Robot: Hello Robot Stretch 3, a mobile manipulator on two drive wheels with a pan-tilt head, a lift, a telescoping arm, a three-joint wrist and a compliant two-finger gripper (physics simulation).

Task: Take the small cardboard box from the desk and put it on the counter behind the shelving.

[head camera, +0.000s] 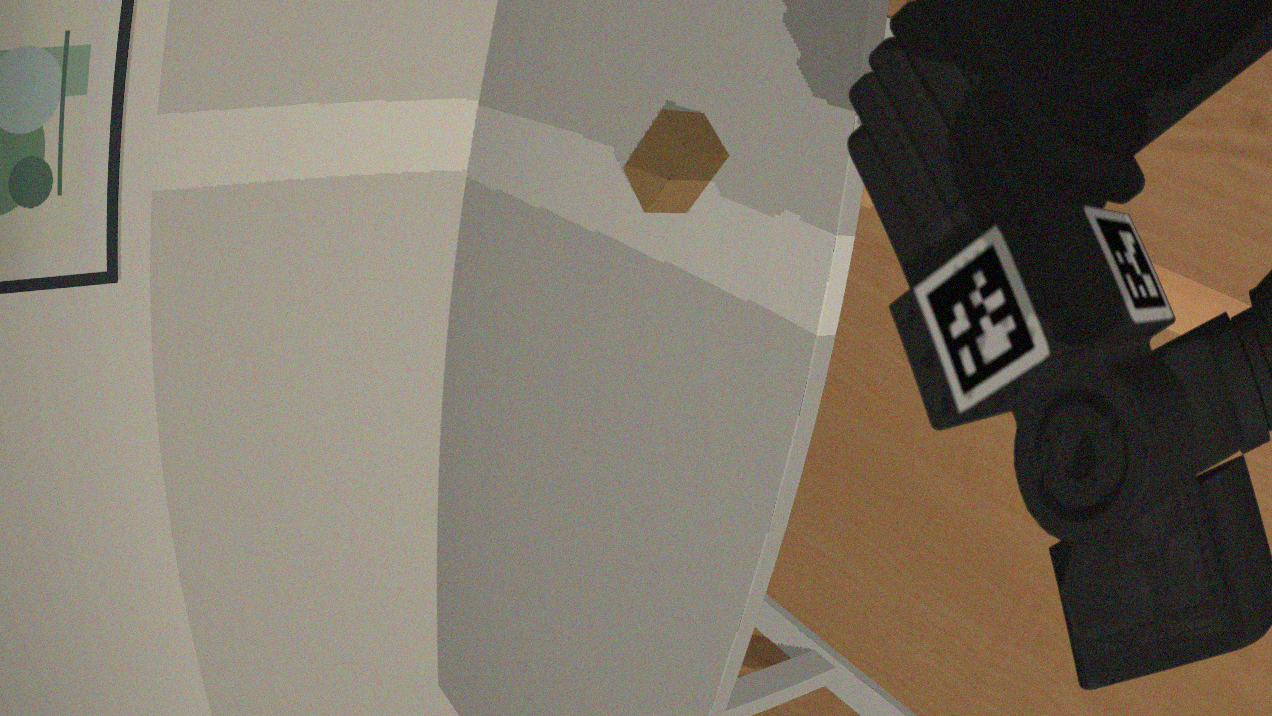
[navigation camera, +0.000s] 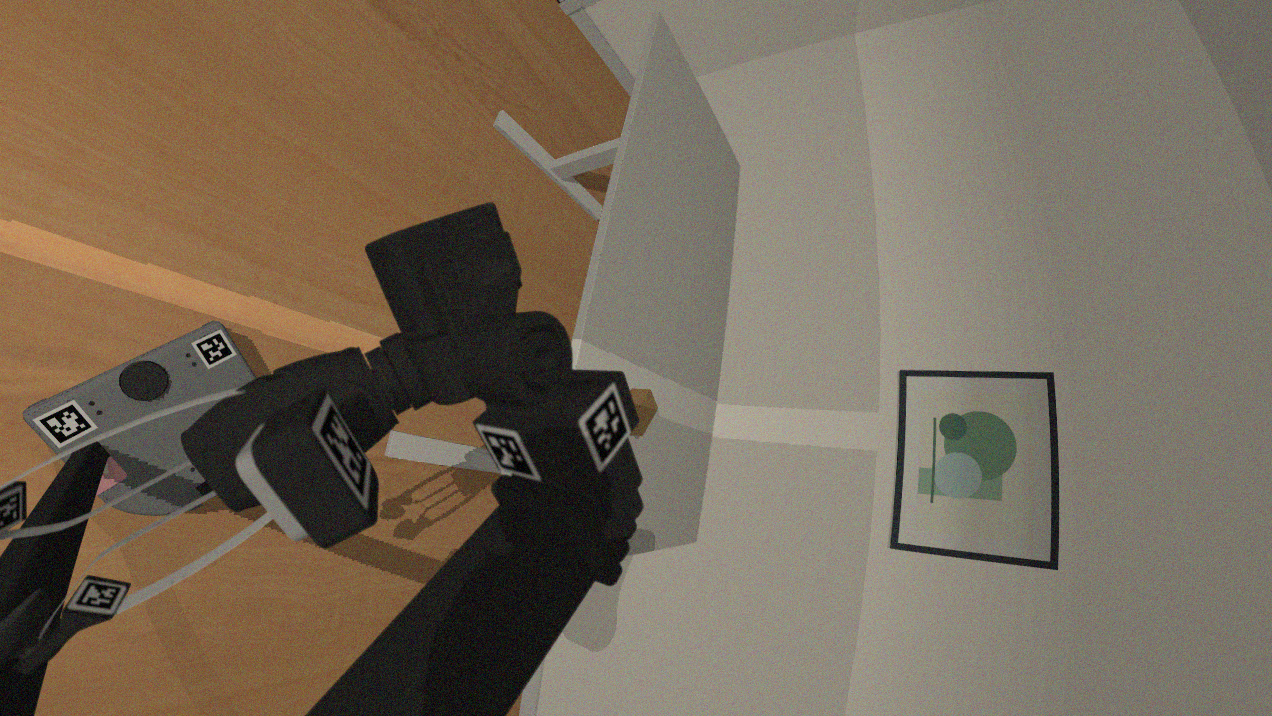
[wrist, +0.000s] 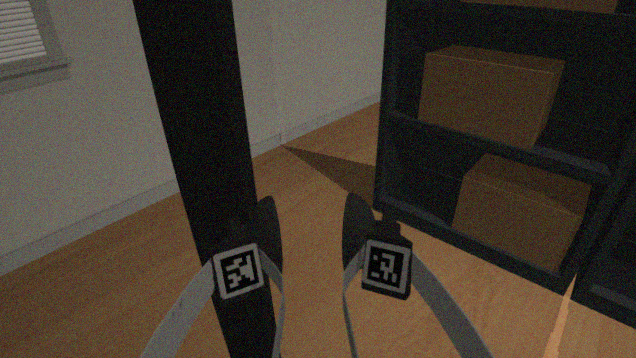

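Pixels of known places: gripper, fingertip midpoint: (wrist: pixel 311 221); robot's base at its link origin: (navigation camera: pixel 145 378).
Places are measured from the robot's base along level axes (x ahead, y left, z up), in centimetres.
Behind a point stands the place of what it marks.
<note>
The small cardboard box (head camera: pixel 676 160) @(y -62.7, x -44.3, z 77.0 cm) (navigation camera: pixel 642 410) @(y -64.5, x -44.9, z 77.1 cm) stands on the grey desk (head camera: pixel 623 400) @(y -90.2, x -31.6, z 72.0 cm) (navigation camera: pixel 676 249) @(y -108.7, x -21.6, z 72.1 cm); in the navigation view the dark wrist partly hides it. My gripper (wrist: pixel 311 221) @(y 10.8, x -1.3, z 92.5 cm) (navigation camera: pixel 53 551) is open, with a gap between its fingertips and nothing held. It points away from the desk, over the floor, well apart from the box. In the wrist view the dark shelving (wrist: pixel 450 241) @(y 104.2, x 64.2, z 1.9 cm) stands ahead to the right. The counter does not show in these views.
Larger cardboard boxes (wrist: pixel 485 95) @(y 105.9, x 65.4, z 69.0 cm) (wrist: pixel 525 215) @(y 87.8, x 82.9, z 27.5 cm) sit on the shelving. My arm and wrist (head camera: pixel 1081 453) @(y -15.0, x -2.2, z 109.6 cm) (navigation camera: pixel 525 355) @(y -13.6, x -1.4, z 110.9 cm) are beside the desk's edge. A framed picture (navigation camera: pixel 1054 462) @(y -108.4, x -89.7, z 175.3 cm) hangs on the wall behind the desk. My base (navigation camera: pixel 178 382) @(y -4.4, x -2.7, z 16.0 cm) is on the wooden floor.
</note>
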